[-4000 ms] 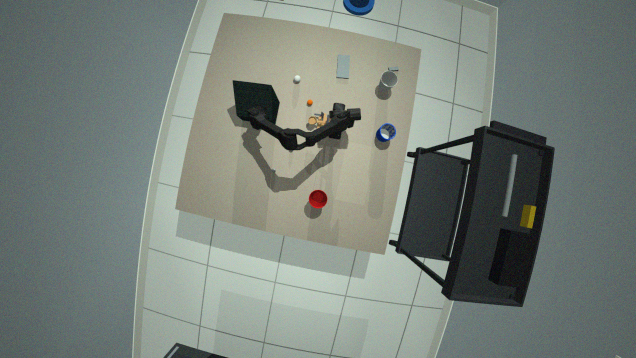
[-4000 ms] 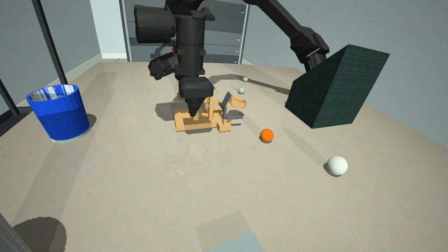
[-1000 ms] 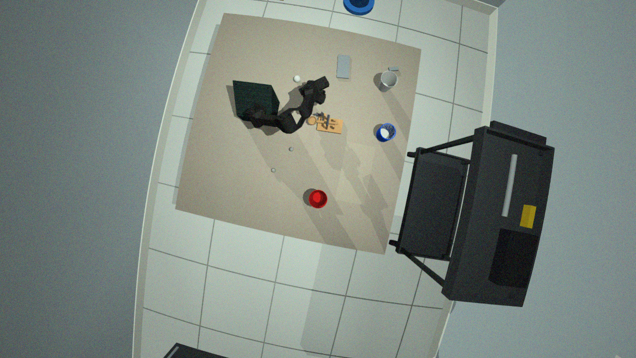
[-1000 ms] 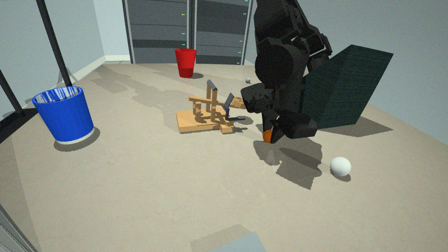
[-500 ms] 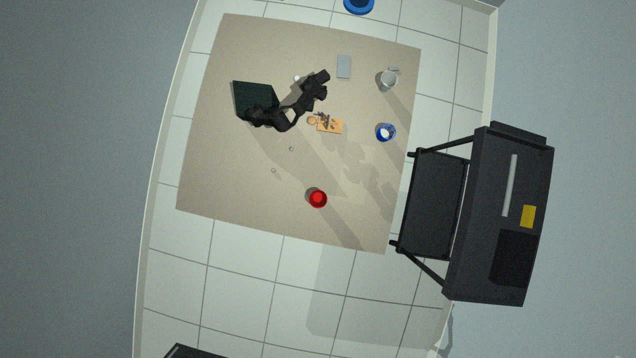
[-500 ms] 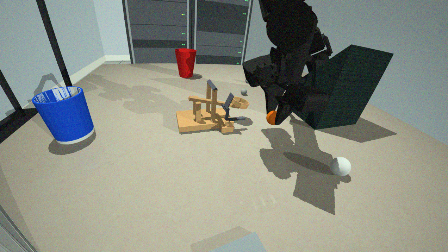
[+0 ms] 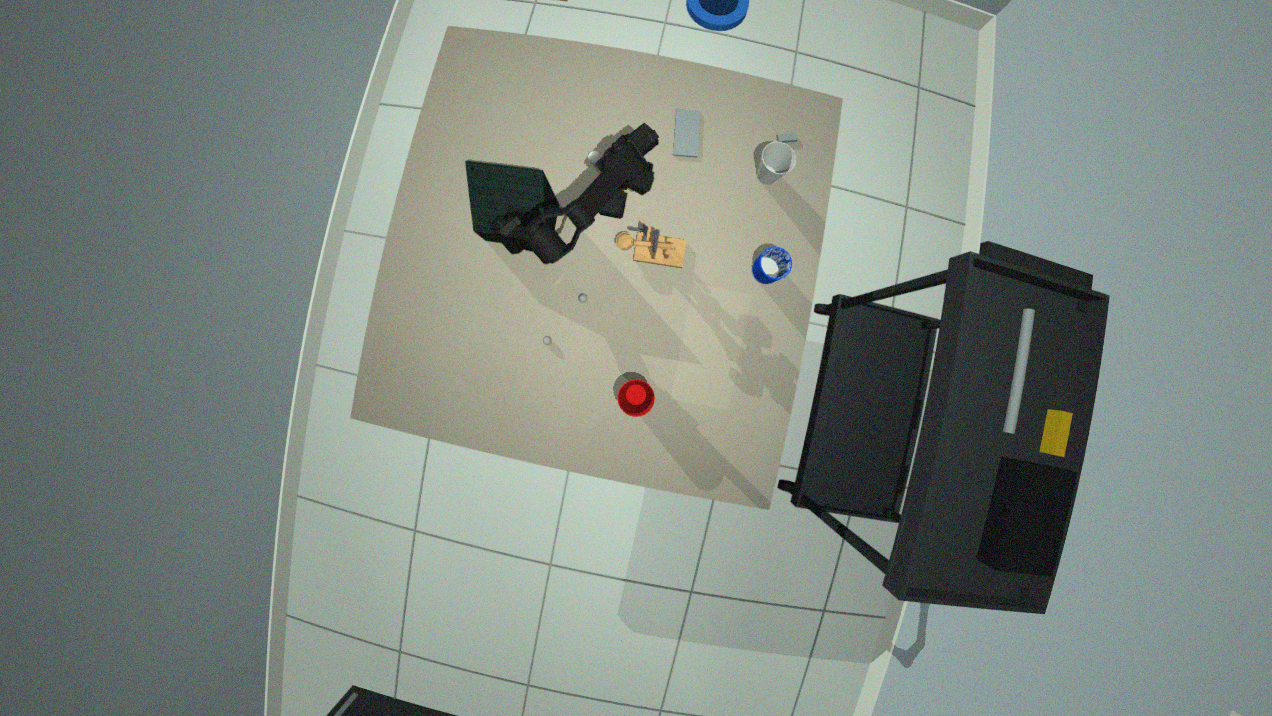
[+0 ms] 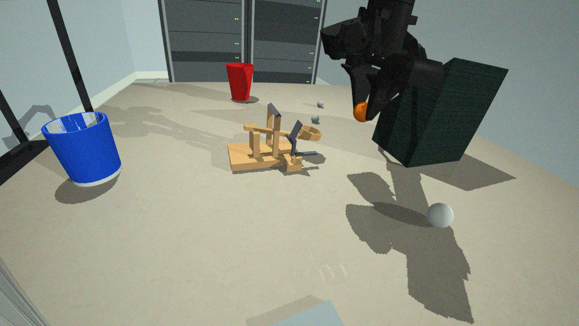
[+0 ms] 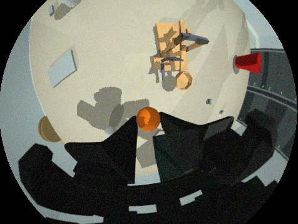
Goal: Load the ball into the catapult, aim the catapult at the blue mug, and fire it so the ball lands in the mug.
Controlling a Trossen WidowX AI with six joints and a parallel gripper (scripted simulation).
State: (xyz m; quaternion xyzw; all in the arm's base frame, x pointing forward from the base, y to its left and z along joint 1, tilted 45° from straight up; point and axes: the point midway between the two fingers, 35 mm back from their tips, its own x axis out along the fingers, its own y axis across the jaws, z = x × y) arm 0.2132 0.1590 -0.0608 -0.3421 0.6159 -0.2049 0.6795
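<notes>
My gripper tip is now 11 cm short of the wooden catapult, 7 cm to the left of it and 8 cm above it. Round my gripper tip: white ball (12 cm behind, 12 cm to the left, 11 cm below); orange ball (1 cm above); grey plate (11 cm ahead, 29 cm to the left, 13 cm below).
</notes>
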